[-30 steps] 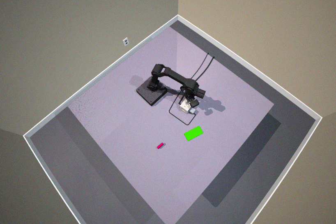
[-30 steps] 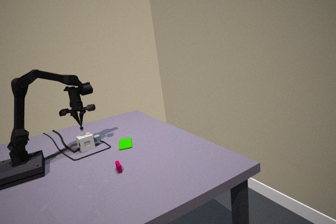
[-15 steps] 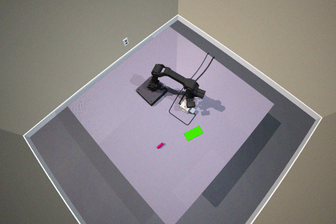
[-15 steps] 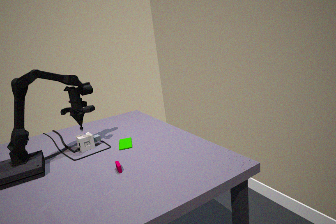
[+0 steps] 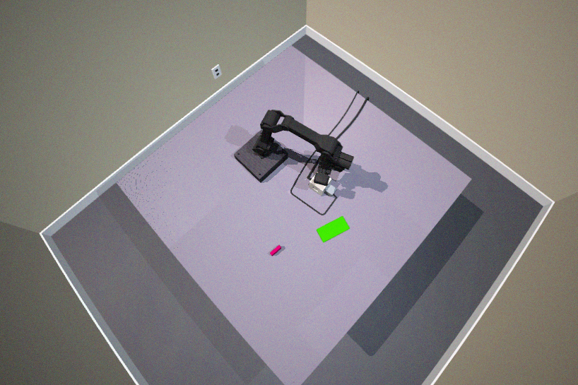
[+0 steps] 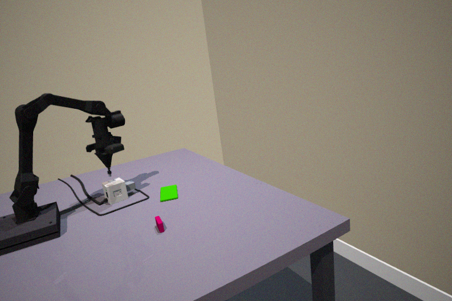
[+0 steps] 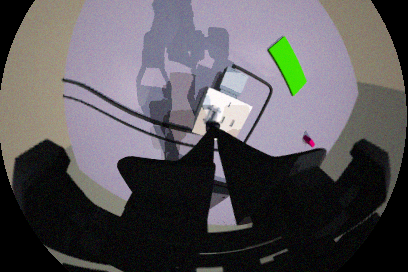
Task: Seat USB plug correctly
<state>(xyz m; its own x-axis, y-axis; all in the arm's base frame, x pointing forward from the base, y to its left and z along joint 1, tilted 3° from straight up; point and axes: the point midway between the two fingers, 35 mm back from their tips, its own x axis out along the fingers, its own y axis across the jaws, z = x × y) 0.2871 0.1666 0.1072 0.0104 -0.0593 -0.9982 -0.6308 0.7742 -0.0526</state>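
The dark USB plug lies 2 cm below my gripper tip. From my gripper tip the other things lie so: green pad (22 cm ahead, 13 cm below, 10 cm to the right); magenta block (37 cm to the right, 15 cm ahead, 12 cm below).
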